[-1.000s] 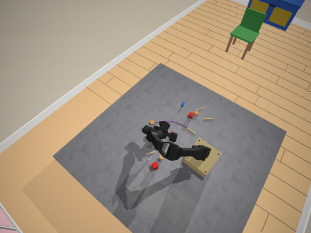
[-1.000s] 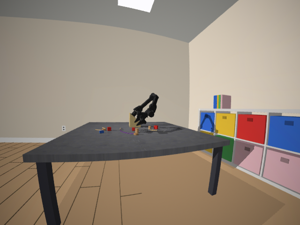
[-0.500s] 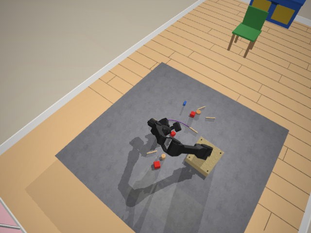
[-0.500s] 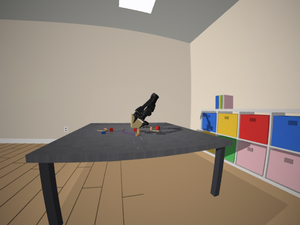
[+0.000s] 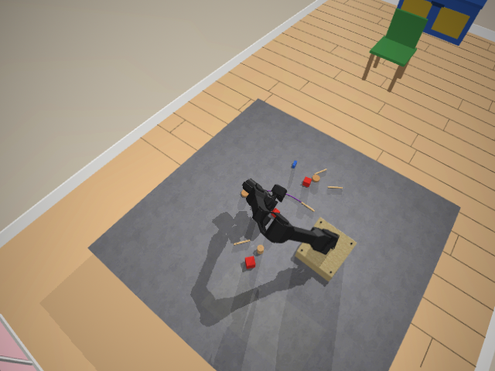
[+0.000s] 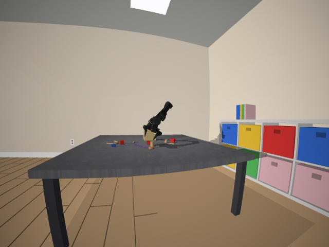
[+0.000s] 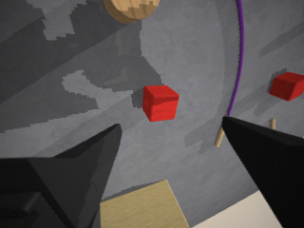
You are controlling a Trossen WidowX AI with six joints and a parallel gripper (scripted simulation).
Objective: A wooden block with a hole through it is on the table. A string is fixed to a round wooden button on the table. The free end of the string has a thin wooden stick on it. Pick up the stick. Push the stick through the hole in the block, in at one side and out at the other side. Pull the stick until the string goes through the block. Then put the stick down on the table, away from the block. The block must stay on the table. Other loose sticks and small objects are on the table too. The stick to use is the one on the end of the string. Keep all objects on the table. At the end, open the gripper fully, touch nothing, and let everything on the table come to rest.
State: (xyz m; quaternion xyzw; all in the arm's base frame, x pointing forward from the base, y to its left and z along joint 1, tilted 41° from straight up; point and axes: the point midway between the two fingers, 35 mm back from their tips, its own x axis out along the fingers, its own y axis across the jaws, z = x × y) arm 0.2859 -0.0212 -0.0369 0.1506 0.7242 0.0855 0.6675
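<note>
My gripper tip is 40 mm above the red wooden block and 10 mm to the left of it. From my gripper tip the other things lie so: round wooden button 180 mm ahead, 50 mm below, 30 mm to the right; then wooden cylinder 90 mm ahead, 40 mm below; then stick on the string 130 mm to the right, 100 mm behind, 50 mm below.
</note>
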